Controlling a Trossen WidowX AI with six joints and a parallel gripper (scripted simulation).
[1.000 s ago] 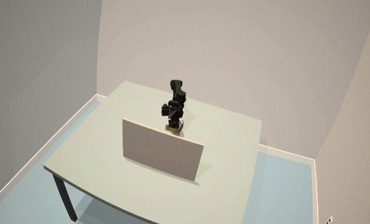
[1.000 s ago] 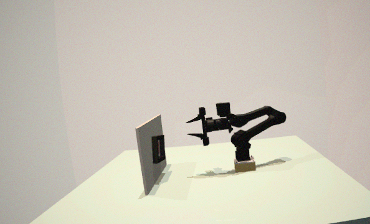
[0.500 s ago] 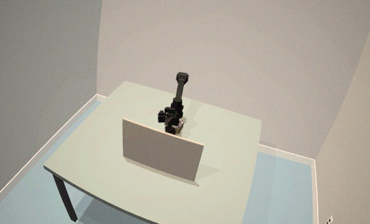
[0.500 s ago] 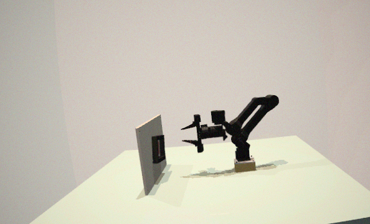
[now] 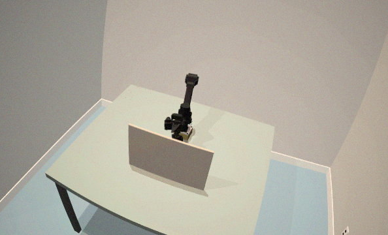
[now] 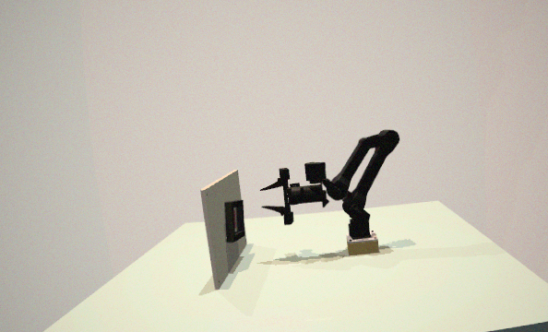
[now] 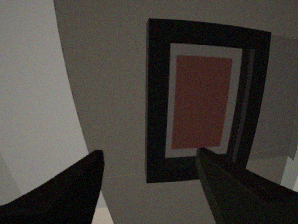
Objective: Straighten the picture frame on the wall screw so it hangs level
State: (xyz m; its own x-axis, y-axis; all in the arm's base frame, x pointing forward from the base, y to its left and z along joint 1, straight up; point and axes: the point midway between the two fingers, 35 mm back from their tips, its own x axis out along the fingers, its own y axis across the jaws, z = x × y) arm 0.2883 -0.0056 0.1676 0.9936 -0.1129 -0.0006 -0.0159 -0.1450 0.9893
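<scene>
Now: the picture frame 10 cm ahead of my gripper tip and 6 cm below it. The rest, counted from my gripper tip: beige wall panel (11 cm ahead, 1 cm to the left, 7 cm below).
</scene>
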